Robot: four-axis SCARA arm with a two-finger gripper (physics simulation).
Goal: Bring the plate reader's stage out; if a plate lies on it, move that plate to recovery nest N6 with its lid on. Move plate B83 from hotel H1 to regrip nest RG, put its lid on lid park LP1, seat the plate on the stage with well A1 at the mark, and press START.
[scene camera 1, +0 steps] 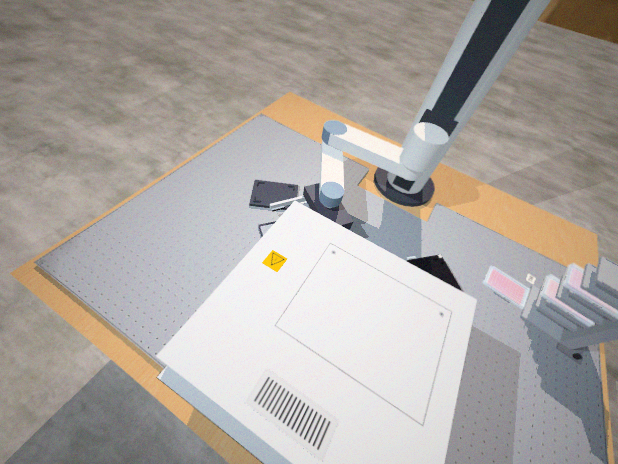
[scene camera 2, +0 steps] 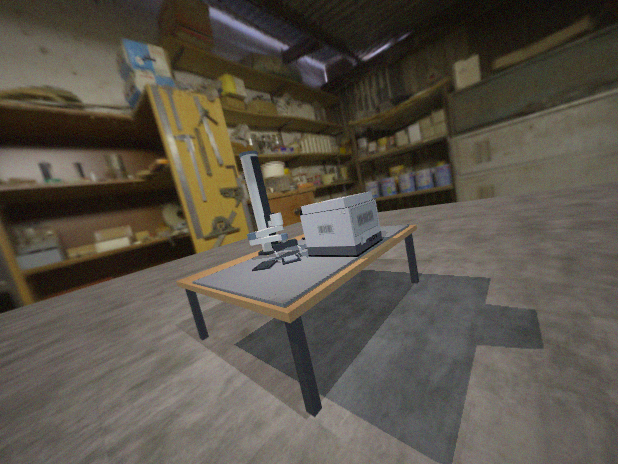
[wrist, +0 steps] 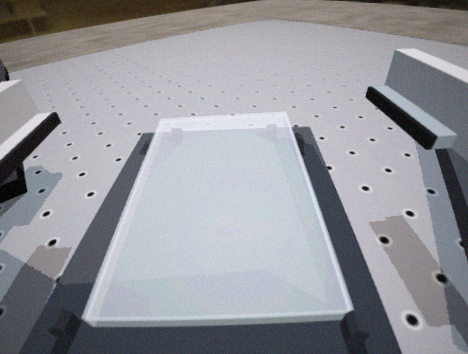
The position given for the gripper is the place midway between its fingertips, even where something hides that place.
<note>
The gripper (scene camera 1: 279, 226) carries nothing.
The gripper is seen too in the wrist view (wrist: 210, 84).
</note>
